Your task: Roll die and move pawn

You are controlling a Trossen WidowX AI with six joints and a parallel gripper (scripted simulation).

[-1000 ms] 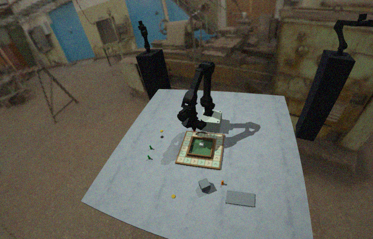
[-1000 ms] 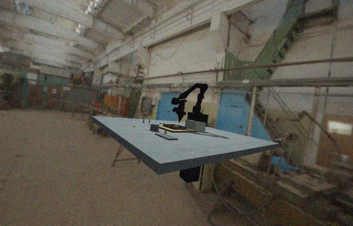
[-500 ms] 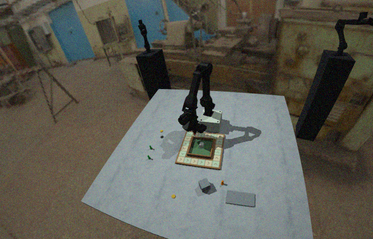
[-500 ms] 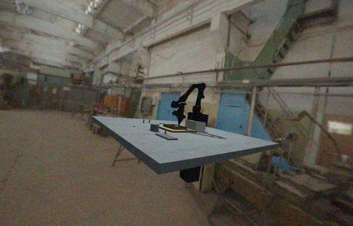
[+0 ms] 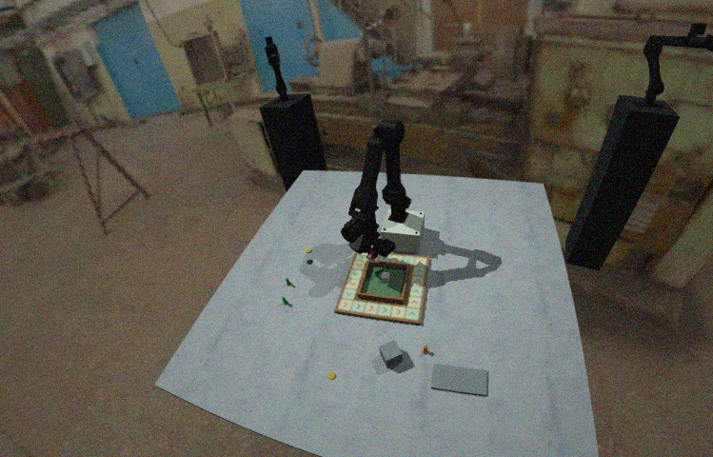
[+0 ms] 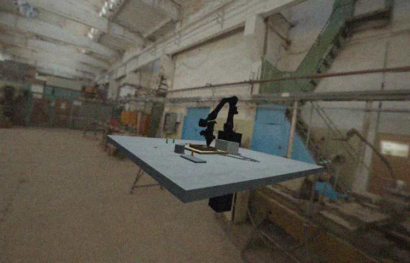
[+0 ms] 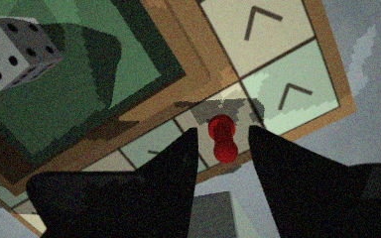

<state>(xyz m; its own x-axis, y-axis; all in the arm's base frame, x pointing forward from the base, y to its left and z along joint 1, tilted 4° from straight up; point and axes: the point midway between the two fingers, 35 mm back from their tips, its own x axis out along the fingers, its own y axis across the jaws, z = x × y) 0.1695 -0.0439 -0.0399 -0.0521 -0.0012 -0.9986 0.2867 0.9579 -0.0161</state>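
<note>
Now: the red pawn right at my gripper tip. The rest, counted from my gripper tip: green dice tray (90 mm to the left, 90 mm ahead, 20 mm below); dark piece (230 mm to the right, 90 mm ahead, 20 mm below); white die (90 mm to the left, 80 mm ahead).
</note>
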